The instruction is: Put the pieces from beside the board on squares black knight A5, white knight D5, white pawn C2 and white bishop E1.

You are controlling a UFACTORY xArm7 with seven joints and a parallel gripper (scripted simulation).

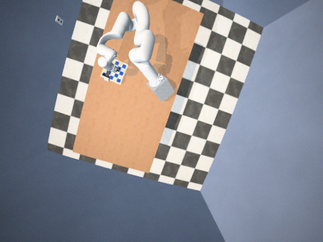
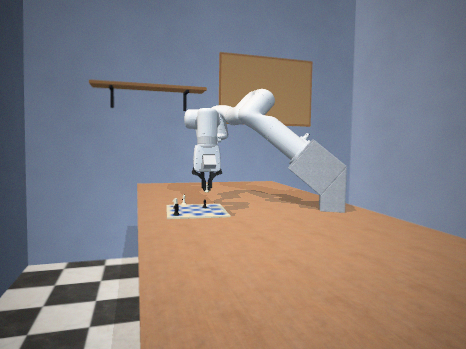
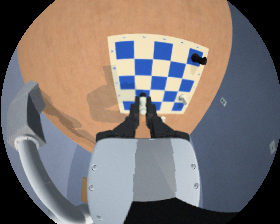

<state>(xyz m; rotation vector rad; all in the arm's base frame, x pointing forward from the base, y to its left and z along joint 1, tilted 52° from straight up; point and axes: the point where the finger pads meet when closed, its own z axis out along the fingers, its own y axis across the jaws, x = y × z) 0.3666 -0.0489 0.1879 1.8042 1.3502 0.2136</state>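
The chessboard is 10 cm below my hand, 3 cm ahead of it and 2 cm to the right of it.
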